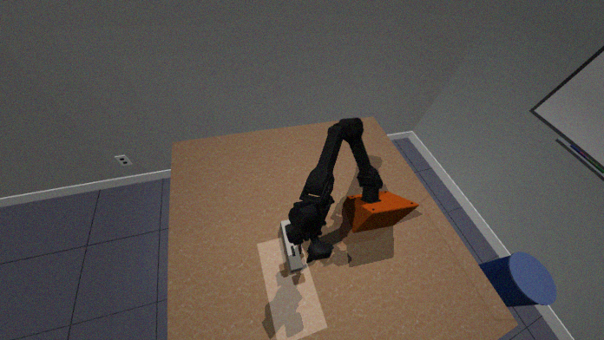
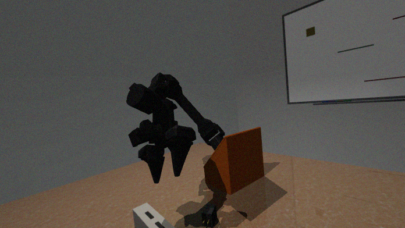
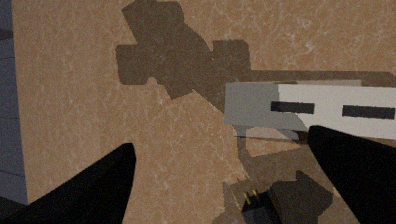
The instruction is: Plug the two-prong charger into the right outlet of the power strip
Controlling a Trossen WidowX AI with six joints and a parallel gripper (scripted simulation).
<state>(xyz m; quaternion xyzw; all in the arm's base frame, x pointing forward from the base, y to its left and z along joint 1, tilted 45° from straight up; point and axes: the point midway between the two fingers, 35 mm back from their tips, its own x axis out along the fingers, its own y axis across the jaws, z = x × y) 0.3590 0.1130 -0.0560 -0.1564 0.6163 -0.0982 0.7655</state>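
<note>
Right now the black two-prong charger is 12 cm behind my gripper tip and 16 cm below it.
</note>
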